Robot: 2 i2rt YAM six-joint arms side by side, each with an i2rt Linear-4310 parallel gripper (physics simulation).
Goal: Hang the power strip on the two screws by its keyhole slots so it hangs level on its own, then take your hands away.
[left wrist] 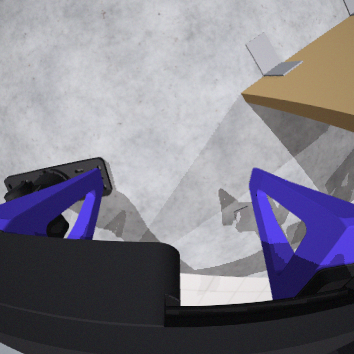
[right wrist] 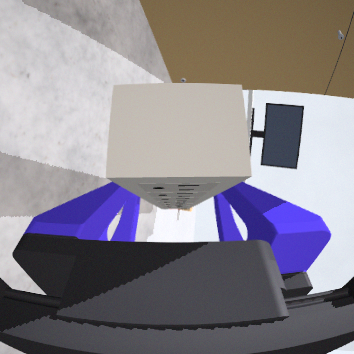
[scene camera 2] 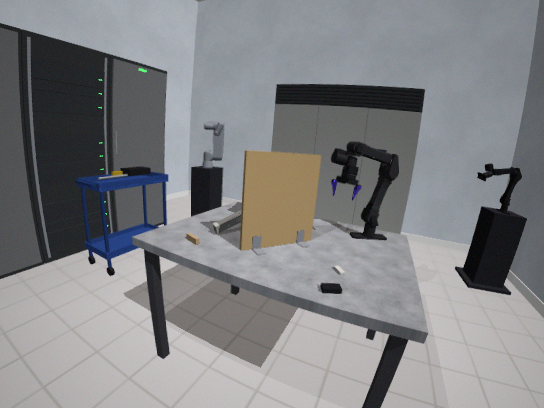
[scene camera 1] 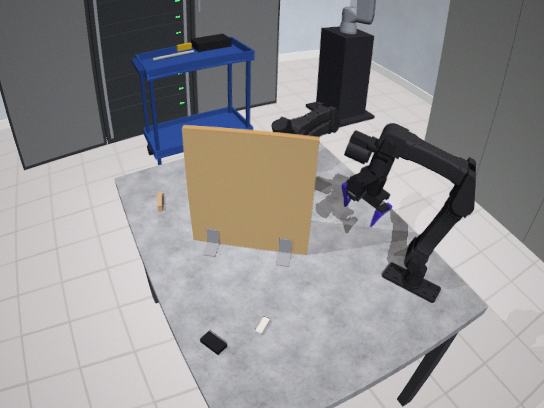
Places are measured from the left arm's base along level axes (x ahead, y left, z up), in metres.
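Pixels of known places: left gripper, fingertip midpoint: point(left wrist: 175, 176) point(scene camera 2: 342, 198) point(scene camera 1: 358, 216); left arm's base at its link origin: point(scene camera 2: 368, 237) point(scene camera 1: 411, 283).
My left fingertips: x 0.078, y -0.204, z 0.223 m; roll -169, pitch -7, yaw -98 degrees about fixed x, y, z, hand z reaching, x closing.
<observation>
For each thing: its middle in the pictures, then the offset to it from my left fingertips. Level surfaces: height alone.
- power strip at the middle of its body: point(right wrist: 175, 186) point(scene camera 2: 239, 216) dz -0.147, dx -0.031, dy -0.505 m
- wooden board at the middle of its body: point(scene camera 1: 248, 194) point(scene camera 2: 281, 200) dz -0.013, dx +0.107, dy -0.305 m
- grey table at its surface level: dz -0.223 m
- orange block at the middle of its body: point(scene camera 1: 160, 201) point(scene camera 2: 192, 238) dz -0.209, dx +0.158, dy -0.691 m
- white block at the middle of its body: point(scene camera 1: 262, 325) point(scene camera 2: 339, 270) dz -0.217, dx +0.332, dy -0.069 m
- black block at the middle of its body: point(scene camera 1: 213, 342) point(scene camera 2: 331, 288) dz -0.214, dx +0.466, dy -0.131 m
The power strip point(right wrist: 178, 131) point(scene camera 2: 228, 220) is pale grey, seen end-on in the right wrist view with its socket face foreshortened below. My right gripper point(right wrist: 176, 175) is shut on it. In scene camera 2 the strip slopes beside the wooden board point(scene camera 1: 250, 190) point(scene camera 2: 280, 200) point(left wrist: 315, 75) point(right wrist: 250, 45). One small screw point(right wrist: 183, 80) shows just above the strip's near end, another screw point(right wrist: 340, 35) further right on the board. The strip looks apart from both; its keyhole slots are hidden. My left gripper point(scene camera 1: 358, 215) point(scene camera 2: 344, 196) point(left wrist: 175, 176) is open and empty beside the board.
Metal feet point(scene camera 1: 212, 237) point(scene camera 1: 284, 247) hold the board upright on the grey table point(scene camera 1: 325, 310). An orange block point(scene camera 1: 160, 201) point(scene camera 2: 192, 239) lies left of the board. A white block point(scene camera 1: 262, 325) point(scene camera 2: 339, 270) and a black block point(scene camera 1: 213, 342) point(scene camera 2: 331, 288) lie in front.
</observation>
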